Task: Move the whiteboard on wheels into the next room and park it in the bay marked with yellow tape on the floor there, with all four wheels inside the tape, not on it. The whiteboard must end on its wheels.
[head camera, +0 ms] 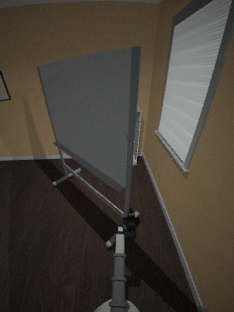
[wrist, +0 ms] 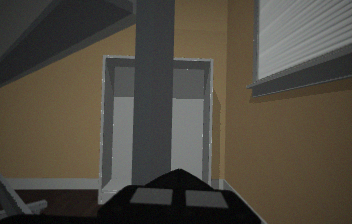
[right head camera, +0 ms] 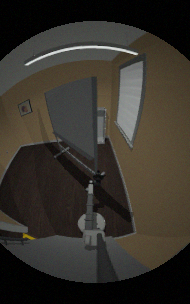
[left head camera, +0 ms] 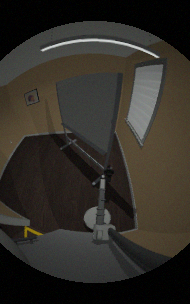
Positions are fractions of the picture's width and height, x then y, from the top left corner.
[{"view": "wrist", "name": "my gripper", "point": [0.51, 0.82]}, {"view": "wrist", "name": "grey shelf unit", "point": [0.54, 0.67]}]
